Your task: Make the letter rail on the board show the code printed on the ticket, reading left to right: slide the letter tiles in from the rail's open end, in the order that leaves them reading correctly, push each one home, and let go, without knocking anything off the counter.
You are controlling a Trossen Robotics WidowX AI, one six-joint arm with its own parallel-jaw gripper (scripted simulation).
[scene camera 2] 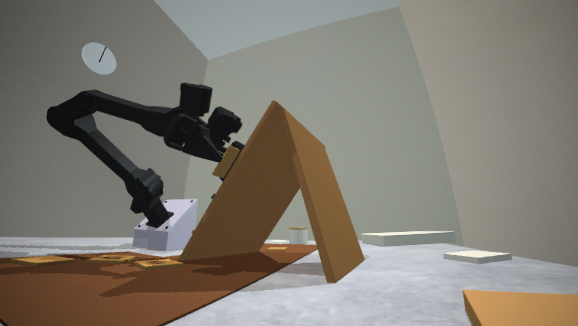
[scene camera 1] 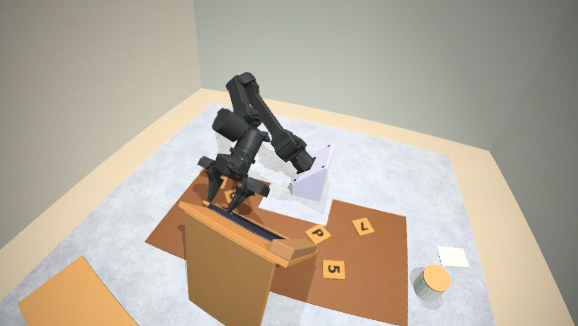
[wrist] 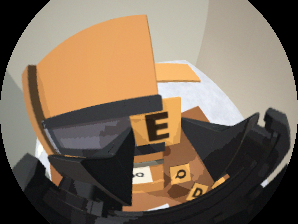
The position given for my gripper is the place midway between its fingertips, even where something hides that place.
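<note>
There's an orange slab point(wrist: 169, 73) here, and a lidded jar point(scene camera 1: 434, 280) as well. Then there's a letter tile point(wrist: 155, 127), and that tile is being carried by my gripper point(scene camera 2: 232, 164). You'd also find my gripper in scene camera 1 point(scene camera 1: 217, 208), and it's there in the wrist view point(wrist: 157, 125) too.
</note>
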